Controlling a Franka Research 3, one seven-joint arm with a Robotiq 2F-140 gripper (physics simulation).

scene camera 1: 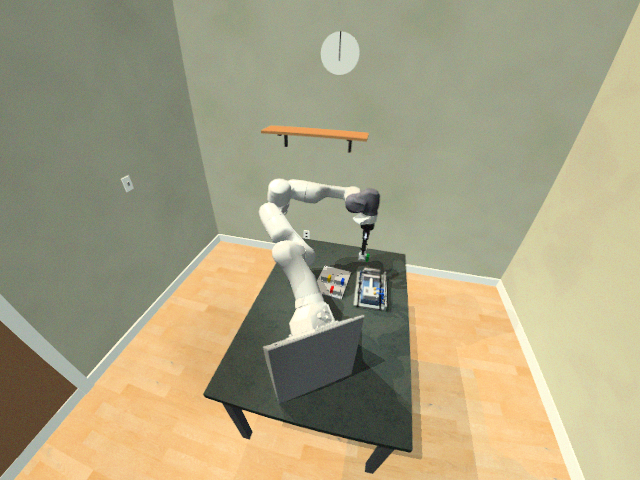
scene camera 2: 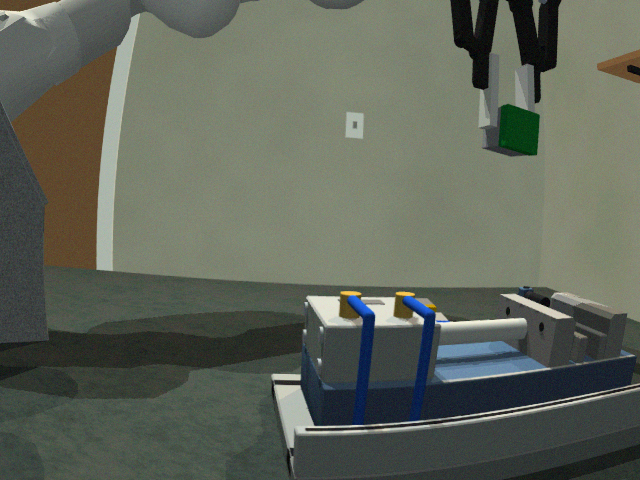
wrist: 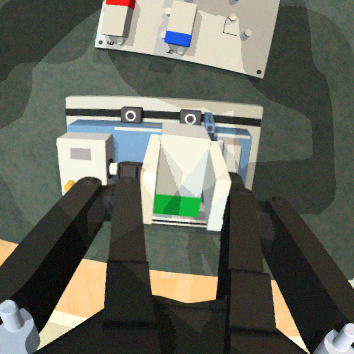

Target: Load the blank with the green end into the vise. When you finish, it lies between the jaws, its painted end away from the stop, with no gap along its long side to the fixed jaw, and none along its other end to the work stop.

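Note:
My gripper (scene camera 1: 363, 253) (scene camera 2: 506, 109) (wrist: 181, 156) is shut on the blank with the green end (scene camera 1: 367, 256) (scene camera 2: 519, 130) (wrist: 177, 205), with one pale finger pad on each long side. The blank hangs well above the vise. Its green end points to the bottom of the wrist view, toward scene camera 2. The vise (scene camera 1: 371, 281) (scene camera 2: 470, 400) (wrist: 135, 145) has a blue body. In the scene camera 2 view, its drilled moving jaw (scene camera 2: 555, 335) stands apart from the grey fixed jaw (scene camera 2: 615, 328) at the right. The held blank and fingers hide much of the jaw area in the wrist view.
A light tray (scene camera 1: 341, 272) (wrist: 220, 60) beside the vise holds blanks with red (scene camera 1: 331, 289) (wrist: 120, 3), blue (scene camera 1: 342, 281) (wrist: 178, 38) and yellow (scene camera 1: 329, 277) ends. Blue hoses (scene camera 2: 364, 372) rise beside the vise's actuator block. A grey panel (scene camera 1: 315, 361) stands near the arm's base.

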